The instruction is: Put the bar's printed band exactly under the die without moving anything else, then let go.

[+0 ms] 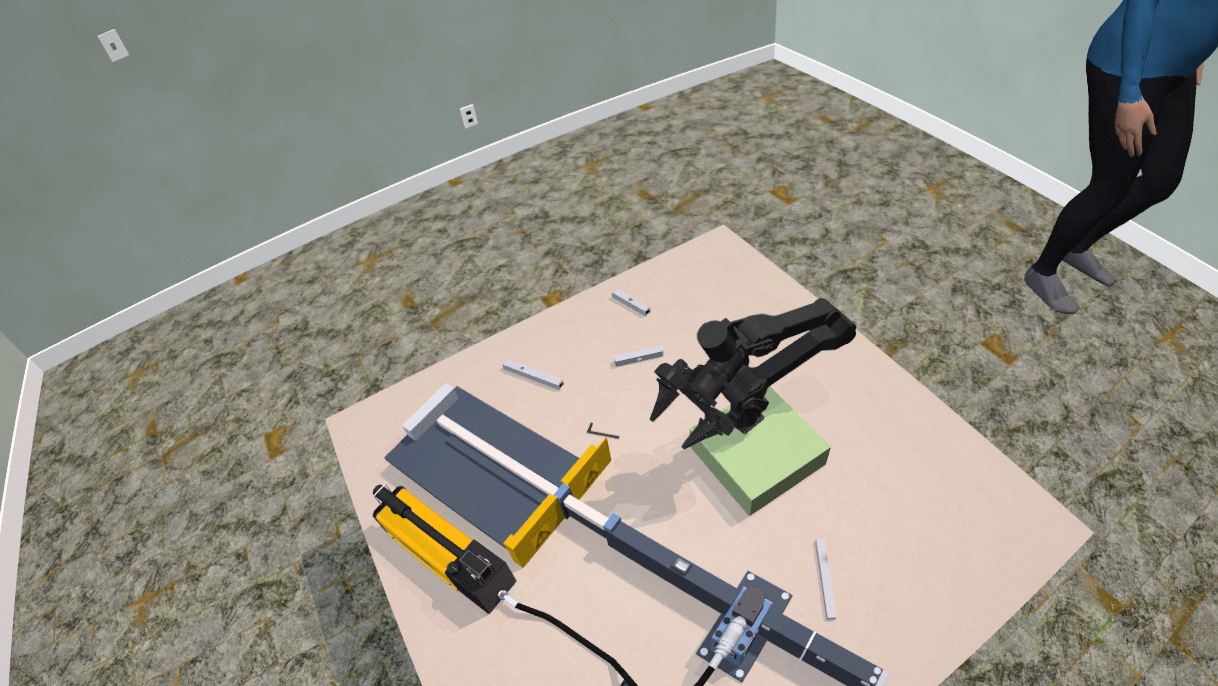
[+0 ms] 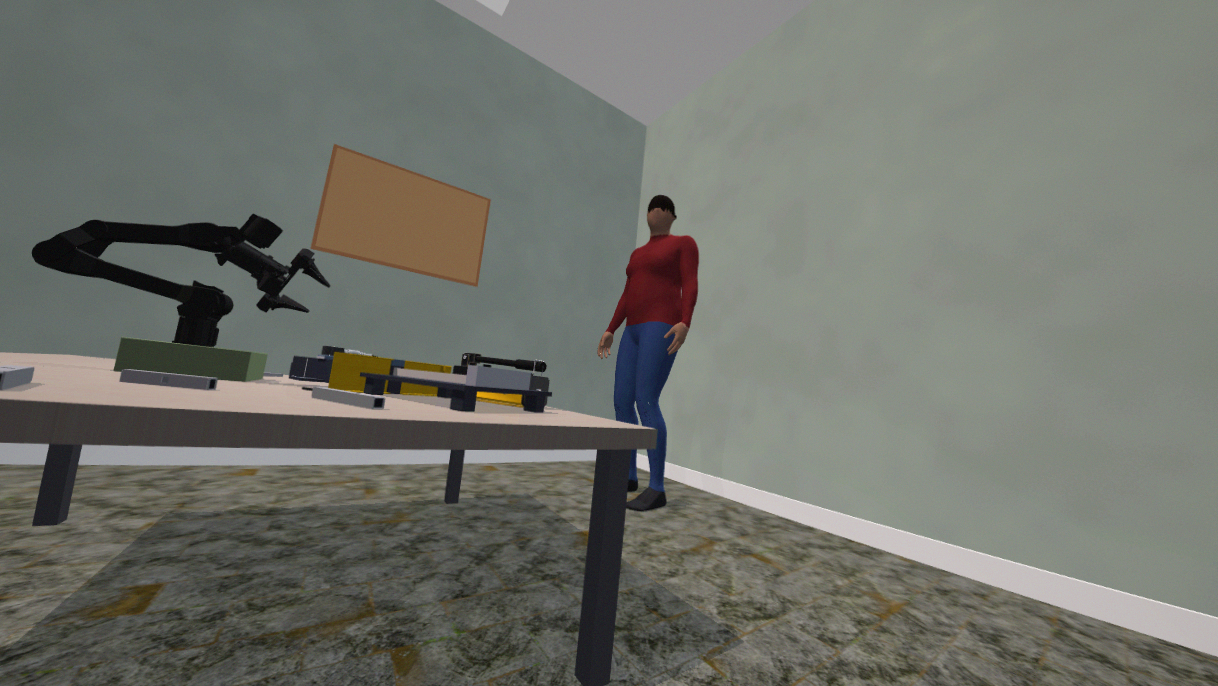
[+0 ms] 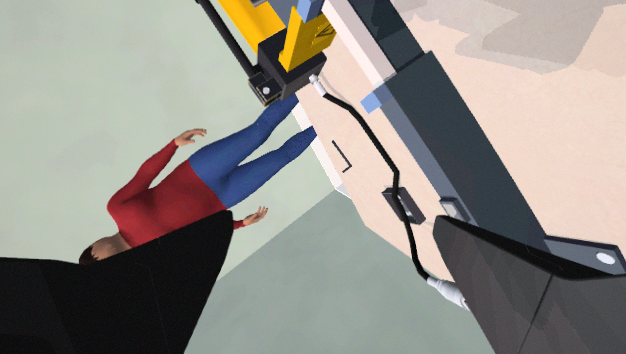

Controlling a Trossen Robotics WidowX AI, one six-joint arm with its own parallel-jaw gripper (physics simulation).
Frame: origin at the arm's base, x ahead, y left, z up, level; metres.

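Seen in the pictures: gripper, fingertip midpoint: [image 1: 667, 434] [image 2: 319, 299] [image 3: 334, 222]; arm's base, link origin: [image 1: 744, 417] [image 2: 193, 345].
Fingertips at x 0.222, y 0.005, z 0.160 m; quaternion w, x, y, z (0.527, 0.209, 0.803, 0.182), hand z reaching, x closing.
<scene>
Offsets run from my fingertips to a thing's top centre. "*": to the spot under its first point.
A long white bar [image 1: 502, 455] [image 3: 357, 40] lies over a dark plate and runs into a long dark rail {* dx +0.125, dy +0.105, dz -0.156 m} [image 1: 656, 549] [image 3: 465, 130]. A pale grey block {* dx +0.315, dy -0.495, dz -0.142 m} [image 1: 428, 412] [image 2: 502, 377] is at its outer end. A thin white line {* dx +0.047, dy +0.426, dz -0.155 m} [image 1: 808, 645] crosses the rail beyond the blue press unit {dx +0.104, dy +0.316, dz -0.109 m} [image 1: 750, 603]; I cannot tell whether it is the printed band. The die cannot be made out separately. Four pale bars lie loose, including one {dx +0.039, dy -0.488, dz -0.211 m} [image 1: 532, 374] [image 2: 347, 397] near the plate and one {dx -0.099, dy +0.351, dz -0.221 m} [image 1: 825, 579] near the rail. My gripper [image 1: 669, 432] [image 2: 317, 298] [image 3: 334, 222] is open and empty, high above the table.
The arm stands on a green block [image 1: 767, 451] [image 2: 187, 359]. Yellow upright plates {* dx +0.290, dy -0.085, dz -0.157 m} [image 1: 532, 532] flank the white bar. A yellow-black pump {* dx +0.463, dy -0.193, dz -0.104 m} [image 1: 426, 532] with a black hose {* dx +0.345, dy +0.108, dz -0.220 m} [image 1: 571, 632] [image 3: 372, 132] is beside the plate. A hex key {dx +0.005, dy -0.231, dz -0.225 m} [image 1: 603, 433] lies near the yellow plates.
</scene>
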